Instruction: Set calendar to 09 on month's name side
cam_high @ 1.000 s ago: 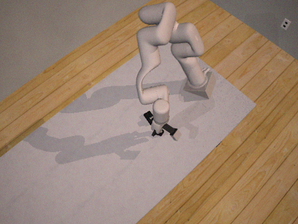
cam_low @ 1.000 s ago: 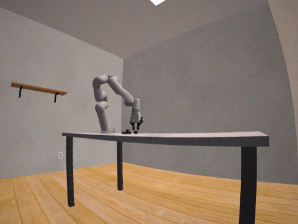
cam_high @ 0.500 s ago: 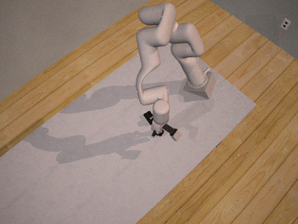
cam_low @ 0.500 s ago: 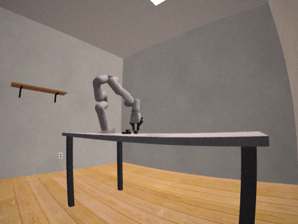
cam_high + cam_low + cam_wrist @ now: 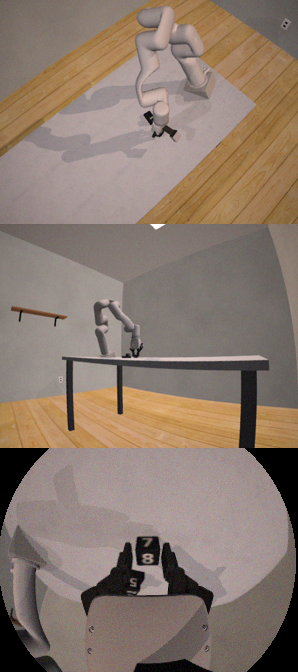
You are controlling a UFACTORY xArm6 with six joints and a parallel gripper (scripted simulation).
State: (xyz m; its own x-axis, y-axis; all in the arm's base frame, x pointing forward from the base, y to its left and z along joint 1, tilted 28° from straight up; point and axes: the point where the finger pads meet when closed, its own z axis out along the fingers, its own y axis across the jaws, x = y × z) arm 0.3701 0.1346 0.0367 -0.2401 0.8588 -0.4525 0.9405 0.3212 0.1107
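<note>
Now: the black date cube 20 mm below my hand. From my hand the other things lie so: black cube: 10 mm behind, 90 mm to the right, 10 mm below.
</note>
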